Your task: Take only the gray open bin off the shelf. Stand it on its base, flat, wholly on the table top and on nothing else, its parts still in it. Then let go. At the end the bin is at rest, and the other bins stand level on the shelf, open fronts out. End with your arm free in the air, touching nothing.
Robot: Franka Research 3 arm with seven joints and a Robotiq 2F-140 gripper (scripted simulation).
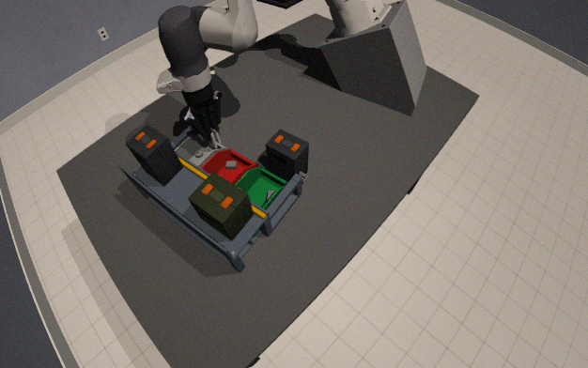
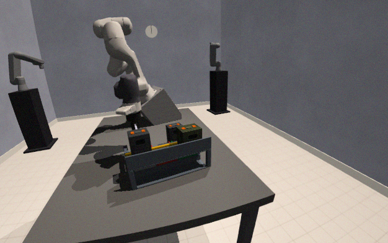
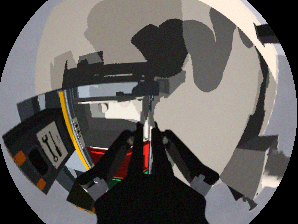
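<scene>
The gray open bin lies 80 mm ahead of my hand and 20 mm below it. From my hand the other things lie so: red bin (120 mm to the left, 70 mm ahead, 20 mm below); green bin (230 mm to the left, 70 mm ahead, 20 mm below); yellow rail (130 mm ahead, 120 mm to the left, 50 mm above).
</scene>
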